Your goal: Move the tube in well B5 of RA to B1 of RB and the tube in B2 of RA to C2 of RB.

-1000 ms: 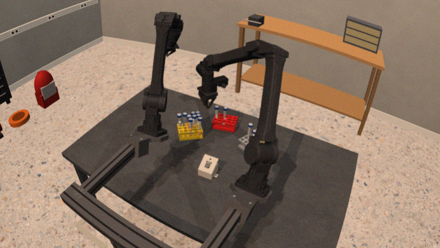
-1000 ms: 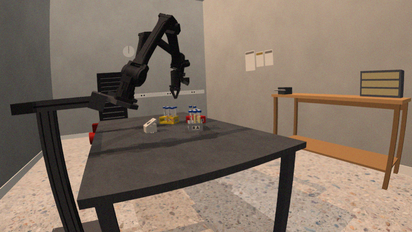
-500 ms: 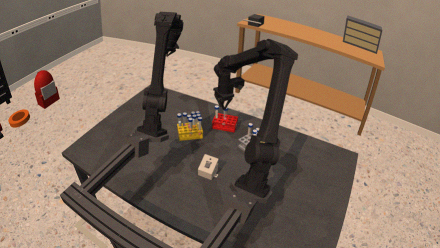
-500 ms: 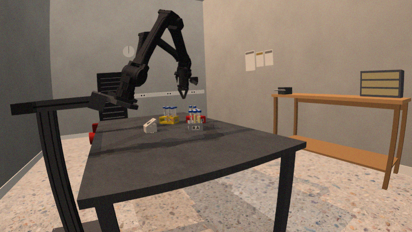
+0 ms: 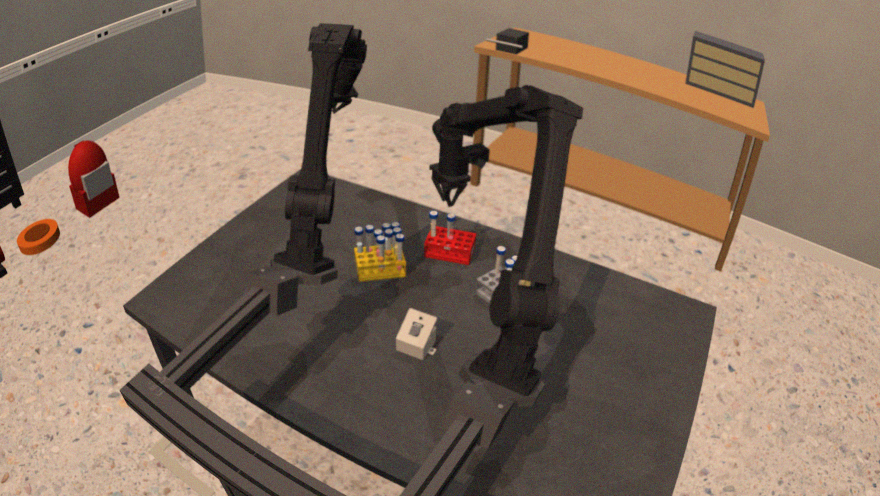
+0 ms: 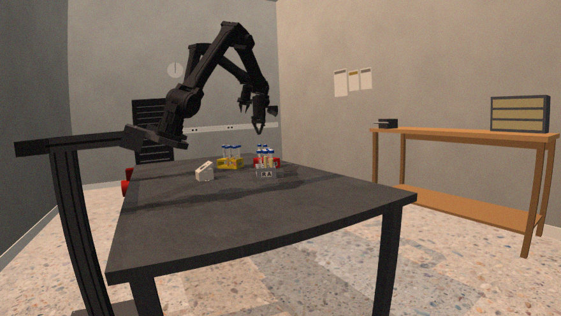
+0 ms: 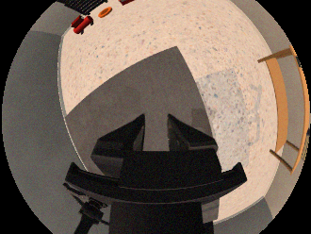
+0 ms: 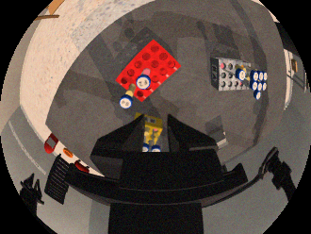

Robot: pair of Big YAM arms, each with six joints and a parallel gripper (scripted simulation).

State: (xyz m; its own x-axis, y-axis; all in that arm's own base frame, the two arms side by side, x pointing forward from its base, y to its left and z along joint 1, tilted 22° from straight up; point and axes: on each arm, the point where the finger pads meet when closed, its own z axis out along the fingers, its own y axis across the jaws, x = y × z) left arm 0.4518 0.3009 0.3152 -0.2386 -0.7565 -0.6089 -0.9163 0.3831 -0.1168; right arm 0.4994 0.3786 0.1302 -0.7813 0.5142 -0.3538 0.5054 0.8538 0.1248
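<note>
My right hand is 3 cm short of the red rack, 1 cm to the right of it and 16 cm above it.
</note>
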